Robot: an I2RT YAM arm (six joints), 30 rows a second.
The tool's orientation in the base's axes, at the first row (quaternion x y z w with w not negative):
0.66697 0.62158 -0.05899 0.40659
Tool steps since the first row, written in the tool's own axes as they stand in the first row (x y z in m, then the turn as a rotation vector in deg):
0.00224 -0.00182 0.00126 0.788 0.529 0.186
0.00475 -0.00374 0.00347 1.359 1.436 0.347
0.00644 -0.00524 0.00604 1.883 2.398 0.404
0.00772 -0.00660 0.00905 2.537 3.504 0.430
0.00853 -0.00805 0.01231 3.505 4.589 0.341
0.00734 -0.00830 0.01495 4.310 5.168 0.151
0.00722 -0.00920 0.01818 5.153 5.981 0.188
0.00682 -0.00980 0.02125 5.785 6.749 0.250
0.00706 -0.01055 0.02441 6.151 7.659 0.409
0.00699 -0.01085 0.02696 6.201 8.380 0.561
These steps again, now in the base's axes. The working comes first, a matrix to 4 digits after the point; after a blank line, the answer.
The tool's axes in the first row as the columns of a matrix, in the base's axes (used below as rounded here):
0.2203 0.8771 0.4268
0.7812 0.1033 -0.6157
-0.5841 0.4690 -0.6624

-0.00057 0.00079 -0.00300 0.717 0.556 -0.335
-0.00075 0.00119 -0.00683 1.707 0.996 -0.350
-0.00060 0.00077 -0.01022 2.691 1.470 -0.243
-0.00023 -0.00022 -0.01360 3.816 2.079 -0.123
0.00007 -0.00175 -0.01691 4.943 3.002 -0.121
0.00072 -0.00433 -0.01808 5.547 3.808 -0.194
0.00128 -0.00650 -0.02057 6.461 4.528 -0.329
0.00198 -0.00877 -0.02266 7.301 5.062 -0.379
0.00272 -0.01060 -0.02524 8.247 5.345 -0.272
0.00353 -0.01226 -0.02703 8.956 5.364 -0.063

